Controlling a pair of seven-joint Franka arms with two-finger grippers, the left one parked.
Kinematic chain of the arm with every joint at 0, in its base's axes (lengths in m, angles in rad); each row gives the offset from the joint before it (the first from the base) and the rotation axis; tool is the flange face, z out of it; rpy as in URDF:
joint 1: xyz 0 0 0.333 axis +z
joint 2: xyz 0 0 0 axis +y
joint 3: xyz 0 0 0.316 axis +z
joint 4: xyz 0.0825 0 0 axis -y
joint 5: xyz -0.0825 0 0.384 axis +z
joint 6: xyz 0 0 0 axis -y
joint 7: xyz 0.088 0 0 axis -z
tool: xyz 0 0 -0.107 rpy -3.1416 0 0
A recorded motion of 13 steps. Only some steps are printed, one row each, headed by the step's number.
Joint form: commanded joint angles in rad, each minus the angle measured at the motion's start. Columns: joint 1, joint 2, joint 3, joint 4, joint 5, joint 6, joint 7.
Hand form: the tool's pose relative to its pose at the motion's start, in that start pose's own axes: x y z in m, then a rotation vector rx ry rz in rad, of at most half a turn. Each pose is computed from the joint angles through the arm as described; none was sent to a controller.
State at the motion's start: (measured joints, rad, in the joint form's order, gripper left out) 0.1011 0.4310 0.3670 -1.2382 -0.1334 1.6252 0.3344
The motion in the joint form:
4: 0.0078 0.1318 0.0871 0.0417 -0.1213 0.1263 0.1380
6: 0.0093 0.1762 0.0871 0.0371 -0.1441 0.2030 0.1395
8: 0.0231 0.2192 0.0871 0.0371 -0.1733 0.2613 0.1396
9: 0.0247 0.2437 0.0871 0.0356 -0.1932 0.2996 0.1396
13: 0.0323 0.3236 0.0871 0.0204 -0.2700 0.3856 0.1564
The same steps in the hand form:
4: 0.0284 -0.0399 0.0485 -0.0059 0.0685 0.0484
6: 0.0421 -0.0426 0.0737 0.0047 0.0987 0.0421
8: 0.0506 -0.0525 0.0981 0.0045 0.1202 0.0208
9: 0.0566 -0.0541 0.1122 0.0035 0.1370 0.0126
13: 0.0677 -0.0602 0.1677 -0.0265 0.1525 -0.0111

